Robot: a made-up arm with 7 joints.
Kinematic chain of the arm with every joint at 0, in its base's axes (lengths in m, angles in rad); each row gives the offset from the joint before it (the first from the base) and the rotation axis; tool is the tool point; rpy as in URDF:
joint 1: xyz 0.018 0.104 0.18 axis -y
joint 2: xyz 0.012 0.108 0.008 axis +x
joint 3: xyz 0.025 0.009 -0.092 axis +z
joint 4: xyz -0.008 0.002 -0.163 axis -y
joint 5: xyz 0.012 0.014 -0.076 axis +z
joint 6: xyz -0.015 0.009 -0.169 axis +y
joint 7: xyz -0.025 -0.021 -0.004 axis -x
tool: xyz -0.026 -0.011 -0.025 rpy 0 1.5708 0
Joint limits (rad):
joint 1: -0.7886..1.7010
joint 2: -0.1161..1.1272
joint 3: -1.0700..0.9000
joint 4: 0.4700..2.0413
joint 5: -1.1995..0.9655
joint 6: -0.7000..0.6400
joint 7: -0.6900..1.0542
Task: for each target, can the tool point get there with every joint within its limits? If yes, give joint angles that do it. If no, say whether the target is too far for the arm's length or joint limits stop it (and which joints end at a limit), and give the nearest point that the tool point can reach.
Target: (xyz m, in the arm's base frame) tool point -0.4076 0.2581 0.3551
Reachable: no: joint limits stop it (at a limit: joint 1, joint 2, joint 3, joint 4, joint 5, joint 6, joint 7) | nearest point -0.1770 0.4274 0.3196 | short by 0.288 m
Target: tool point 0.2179 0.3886 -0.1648
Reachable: yes | joints -0.3581 0.3394 0.2759 1.5448 -0.1841 -0.4823 0.3749
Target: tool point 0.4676 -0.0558 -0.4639
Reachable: no: too far | nearest point 0.3178 0.0712 -0.2493 | short by 0.291 m
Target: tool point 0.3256 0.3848 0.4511
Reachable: yes | joints 1.4964 0.7267 -0.2675 1.4586 0.0135 -0.1499 -0.1022
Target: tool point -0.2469 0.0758 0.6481
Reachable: no: joint limits stop it (at a limit: joint 1, joint 2, joint 4, joint 5, joint 6) | nearest point 0.0727 0.1220 0.4670 | short by 0.370 m
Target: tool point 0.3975 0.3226 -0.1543
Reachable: yes | joints 0.5666 0.4763 -0.9158 0.7849 -0.0396 -0.4080 -0.1467
